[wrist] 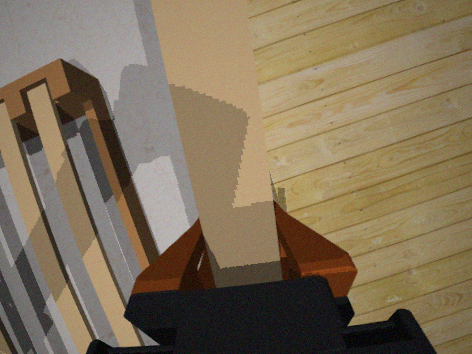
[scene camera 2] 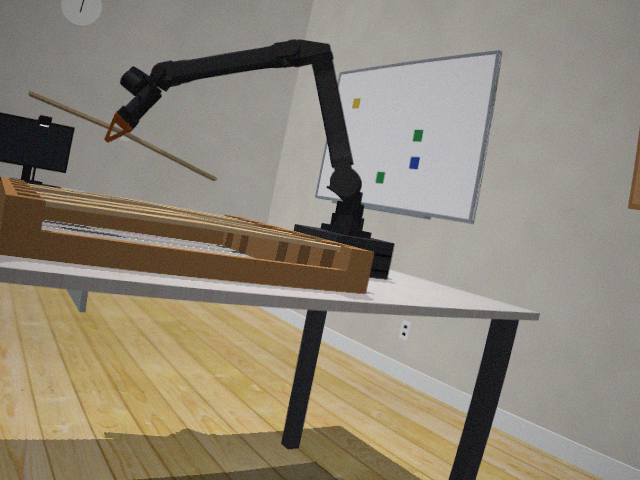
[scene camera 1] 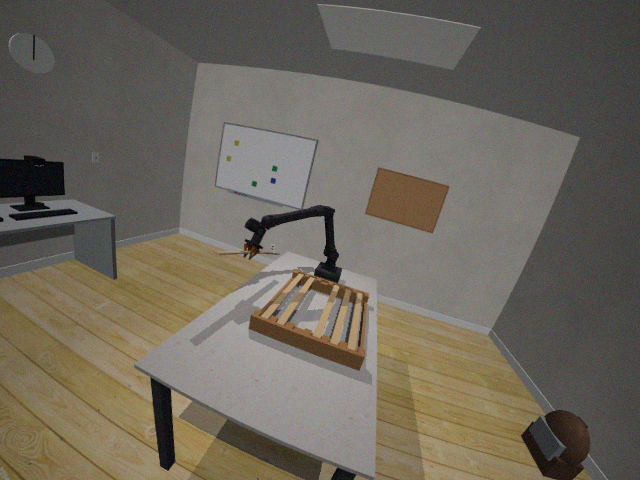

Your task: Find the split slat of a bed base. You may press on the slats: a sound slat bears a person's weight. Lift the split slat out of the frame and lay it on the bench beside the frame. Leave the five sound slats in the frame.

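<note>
My gripper (scene camera 1: 250, 253) (scene camera 2: 108, 138) (wrist: 240, 204) is shut on a pale wooden slat (scene camera 1: 230, 253) (scene camera 2: 175, 159) (wrist: 215, 60), gripped between its two ends. The slat is in the air, well above bench height and left of the frame in scene camera 1. In the wrist view it runs roughly along the bench's edge, with floor to its right. The brown bed frame (scene camera 1: 305, 339) (scene camera 2: 206, 268) (wrist: 60, 75) stands on the bench (scene camera 1: 258, 392) (scene camera 2: 439, 294) (wrist: 100, 30). Several slats (scene camera 1: 327, 312) (wrist: 45, 115) lie in it, two left and three right of a wide gap. No crack is discernible on the held slat.
The black arm base (scene camera 1: 328, 271) (scene camera 2: 346, 232) stands at the frame's far end. Bench surface shows left of the frame and in front of it in scene camera 1, with shadows on the left part. A desk (scene camera 1: 93, 232) with a monitor (scene camera 1: 33, 178) stands apart at the left.
</note>
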